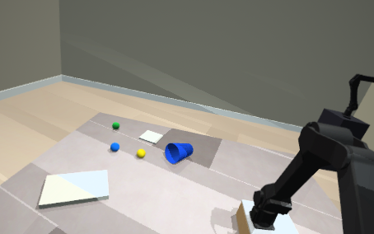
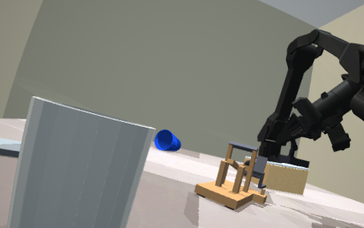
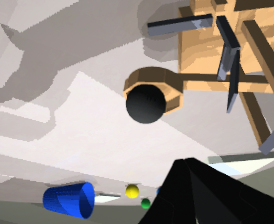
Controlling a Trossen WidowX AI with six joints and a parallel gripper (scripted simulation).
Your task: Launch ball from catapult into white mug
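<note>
My gripper tip is now 70 mm above the black ball, 50 mm to the left of it and 20 mm short of it. From my gripper tip the other things lie so: white mug: 350 mm ahead, 220 mm to the left, 100 mm below; then pale slab: 470 mm ahead, 270 mm to the right, 120 mm below; then wooden catapult: 80 mm below, 60 mm ahead.
</note>
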